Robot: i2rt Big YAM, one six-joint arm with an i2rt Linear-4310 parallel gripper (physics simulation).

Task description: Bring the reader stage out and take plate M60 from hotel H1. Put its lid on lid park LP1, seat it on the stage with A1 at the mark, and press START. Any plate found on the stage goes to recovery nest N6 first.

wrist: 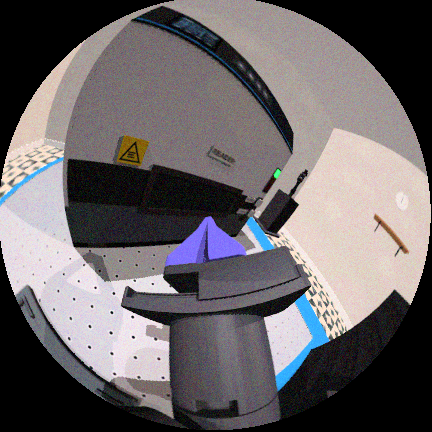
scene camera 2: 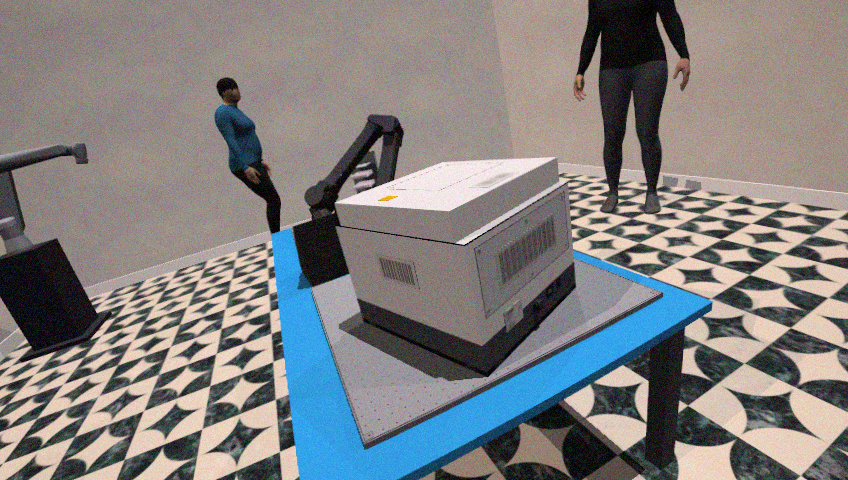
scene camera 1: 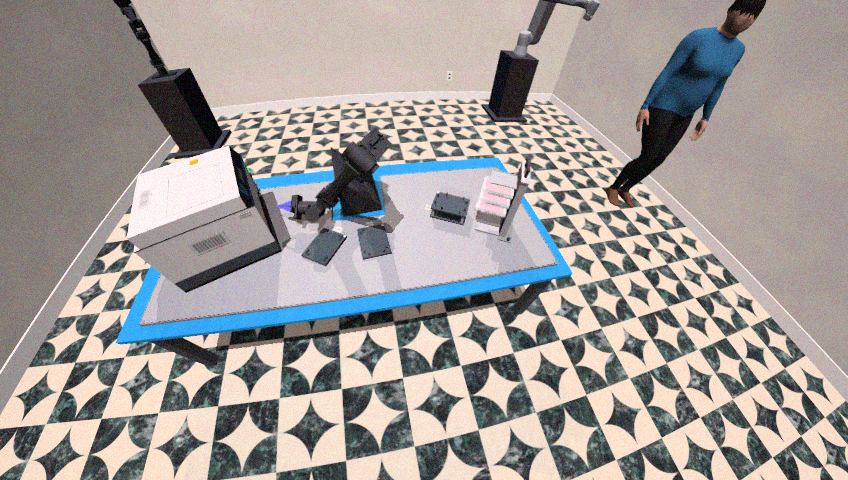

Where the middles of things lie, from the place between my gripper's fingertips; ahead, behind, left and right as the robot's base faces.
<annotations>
My hand is 6 cm to the left of the stage door [wrist: 171, 192]. The rest, counted from my hand: plate reader [scene camera 2: 450, 299] 24 cm to the right, 7 cm ahead, 3 cm above.
</annotations>
